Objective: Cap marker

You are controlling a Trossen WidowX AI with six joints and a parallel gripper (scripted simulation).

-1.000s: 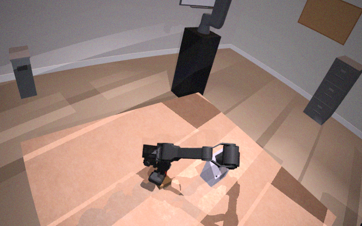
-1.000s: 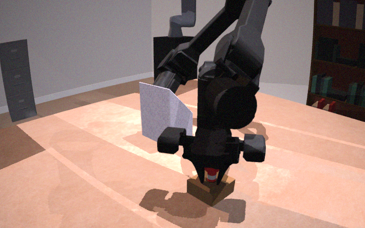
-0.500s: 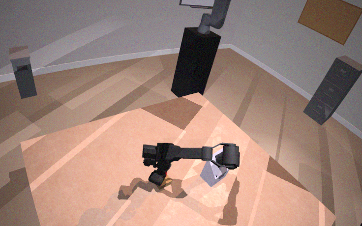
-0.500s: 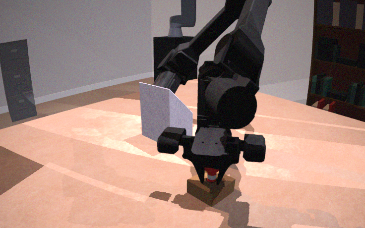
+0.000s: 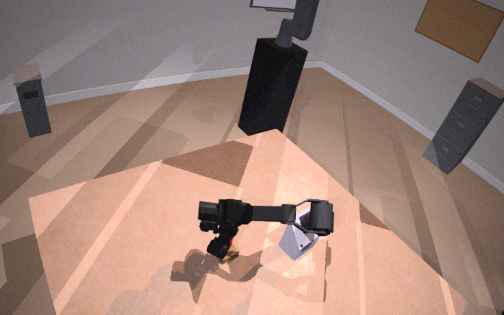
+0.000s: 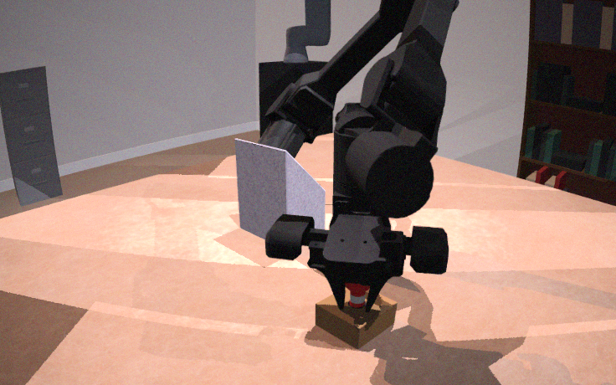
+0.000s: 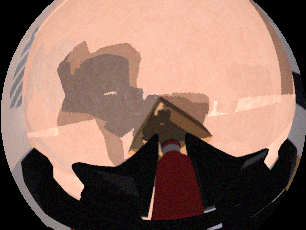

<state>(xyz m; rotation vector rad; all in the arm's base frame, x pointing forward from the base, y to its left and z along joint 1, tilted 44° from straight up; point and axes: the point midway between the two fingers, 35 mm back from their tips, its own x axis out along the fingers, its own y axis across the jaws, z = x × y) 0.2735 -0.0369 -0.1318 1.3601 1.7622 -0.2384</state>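
Right now my gripper tip is 1 cm past the red cap, 1 cm to the right of it and 5 cm below it.
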